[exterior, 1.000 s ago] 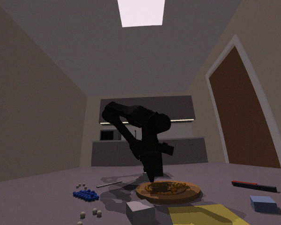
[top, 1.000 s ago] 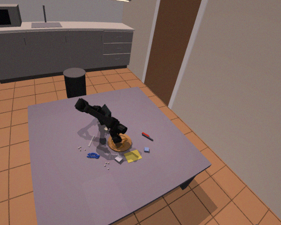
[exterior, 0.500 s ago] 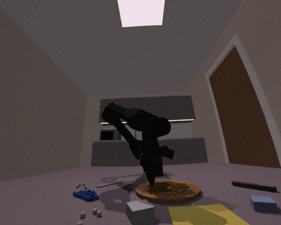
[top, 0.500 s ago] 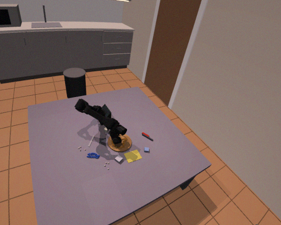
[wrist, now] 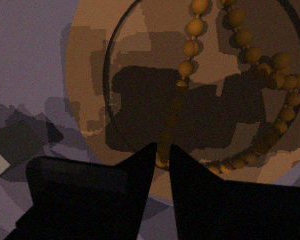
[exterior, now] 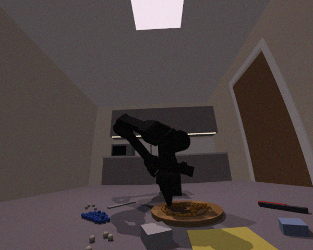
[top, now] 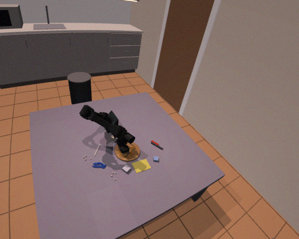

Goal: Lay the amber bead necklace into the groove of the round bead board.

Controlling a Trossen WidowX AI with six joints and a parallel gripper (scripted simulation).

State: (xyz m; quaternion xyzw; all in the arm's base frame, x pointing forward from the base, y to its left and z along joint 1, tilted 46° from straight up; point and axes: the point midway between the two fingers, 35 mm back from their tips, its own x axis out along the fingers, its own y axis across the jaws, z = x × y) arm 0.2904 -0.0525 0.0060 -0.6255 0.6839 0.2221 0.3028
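Right now the round wooden bead board is 40 mm to the left of my gripper tip, 30 mm ahead of it and 10 mm below it. From my gripper tip the other things lie so: grey block: 180 mm ahead, 50 mm to the right; yellow pad: 200 mm ahead, 70 mm to the left, 10 mm below; thin rod: 160 mm to the right, 90 mm behind, 10 mm below.
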